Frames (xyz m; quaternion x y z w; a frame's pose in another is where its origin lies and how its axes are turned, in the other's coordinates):
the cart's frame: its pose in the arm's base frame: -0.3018 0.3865 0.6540 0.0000 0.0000 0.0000 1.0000
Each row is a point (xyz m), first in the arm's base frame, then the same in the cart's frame.
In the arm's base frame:
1: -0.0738 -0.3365 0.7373
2: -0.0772 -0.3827 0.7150
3: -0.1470 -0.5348 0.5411
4: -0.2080 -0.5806 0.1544
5: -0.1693 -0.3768 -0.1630
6: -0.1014 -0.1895 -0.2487
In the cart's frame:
1: 0.2280 -0.7230 0.0833
2: 0.2246 -0.7692 0.0610
3: 0.1548 -0.9213 -0.1129
4: 0.0938 -0.9671 -0.4996
5: 0.1325 -0.7633 -0.8170
6: 0.2004 -0.5760 -0.9027

